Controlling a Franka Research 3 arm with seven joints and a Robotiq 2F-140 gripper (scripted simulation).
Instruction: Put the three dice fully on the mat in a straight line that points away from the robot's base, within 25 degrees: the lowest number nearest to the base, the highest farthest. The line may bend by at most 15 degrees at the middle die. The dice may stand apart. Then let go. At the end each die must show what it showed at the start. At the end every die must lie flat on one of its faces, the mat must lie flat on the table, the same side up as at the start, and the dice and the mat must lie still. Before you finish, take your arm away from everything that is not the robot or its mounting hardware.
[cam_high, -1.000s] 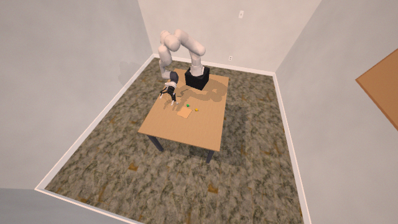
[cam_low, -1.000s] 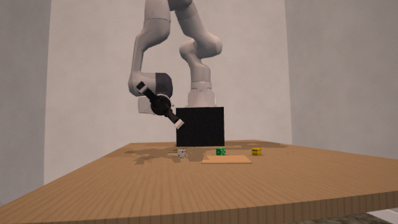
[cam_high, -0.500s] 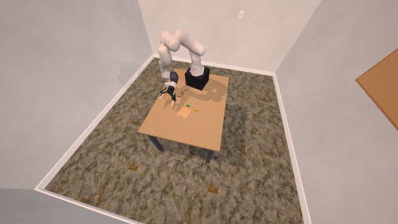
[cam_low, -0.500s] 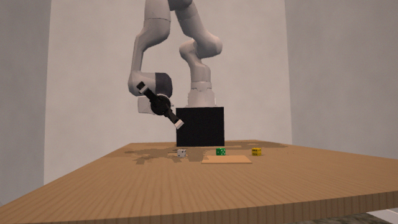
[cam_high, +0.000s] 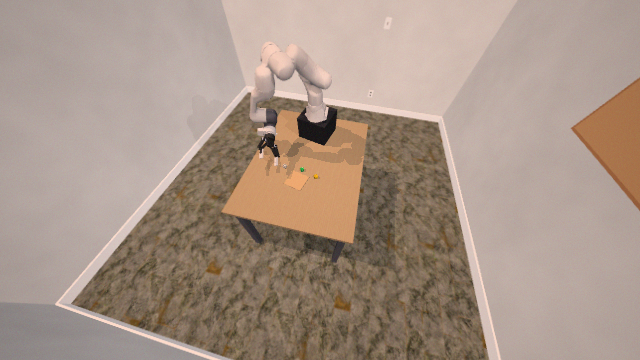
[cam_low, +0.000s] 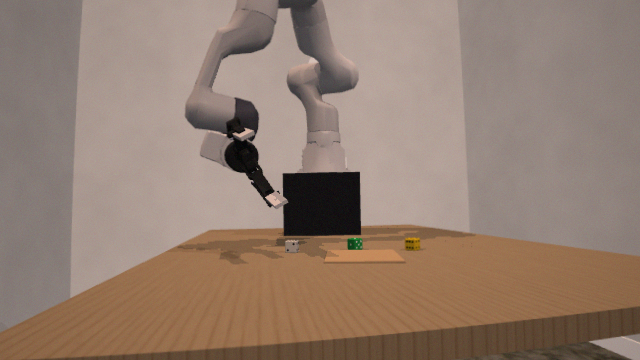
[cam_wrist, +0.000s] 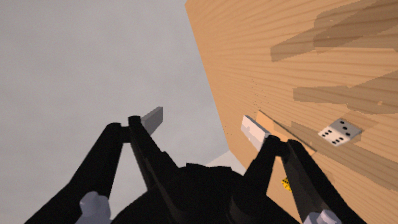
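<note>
Now: the white die 16 cm below my hand, 11 cm behind it and 5 cm to the left of it. From my hand the other things lie so: tan mat (19 cm to the left, 17 cm below, 2 cm behind); green die (19 cm to the left, 16 cm below, 12 cm behind); yellow die (31 cm to the left, 16 cm below, 9 cm behind).
</note>
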